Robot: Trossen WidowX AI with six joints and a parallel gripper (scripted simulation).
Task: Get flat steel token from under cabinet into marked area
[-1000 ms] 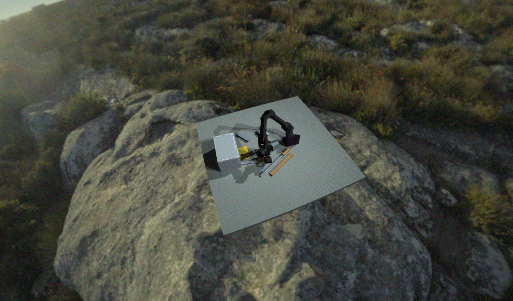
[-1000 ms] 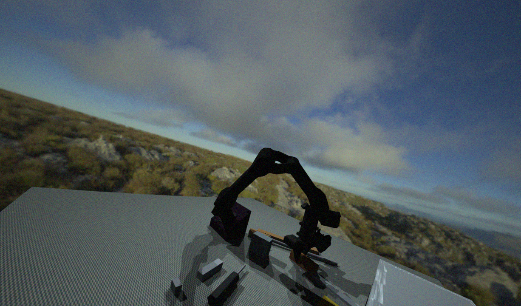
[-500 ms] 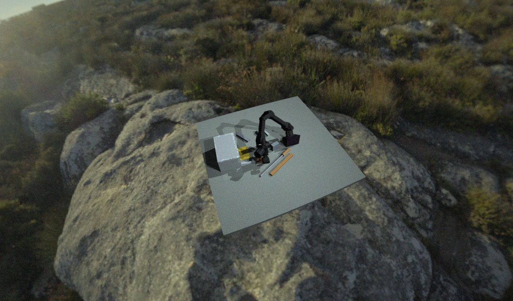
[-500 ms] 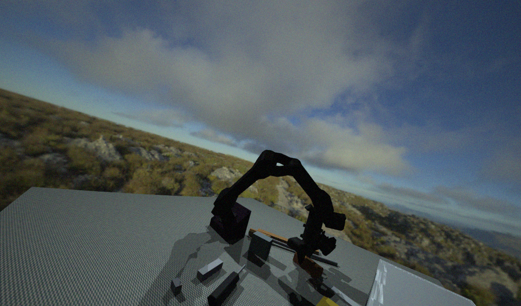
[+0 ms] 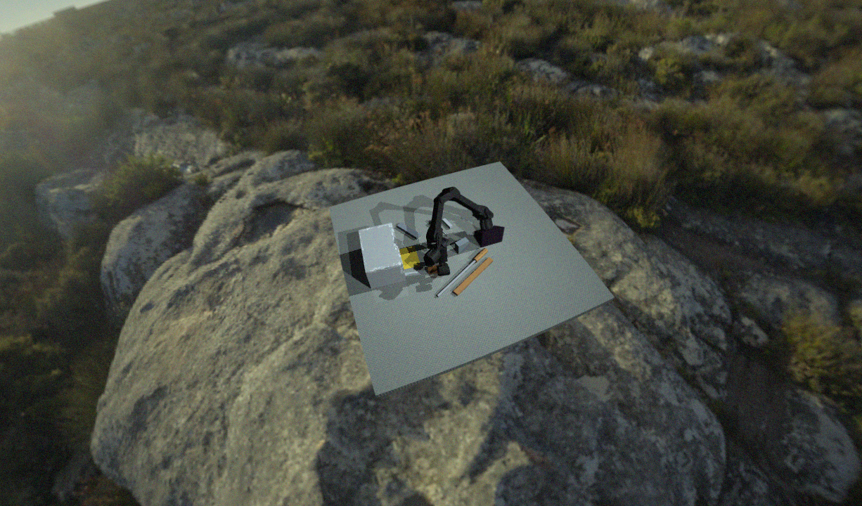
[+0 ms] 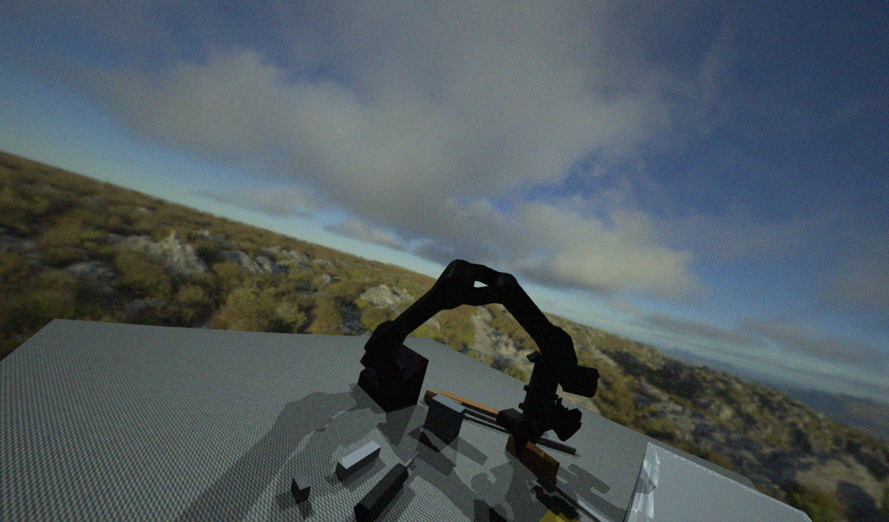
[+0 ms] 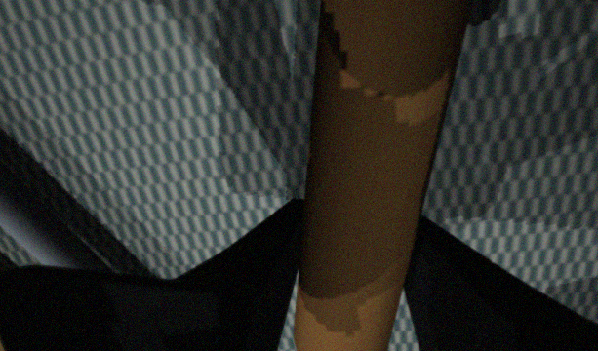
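Now: gripper tip 140 mm past the wooden stick and 110 mm to the right of it. Also, from my gripper tip: grey bar (180 mm behind, 300 mm to the right); then grey block (160 mm behind, 80 mm to the right, 20 mm above); then small grey cube (170 mm behind, 400 mm to the right).
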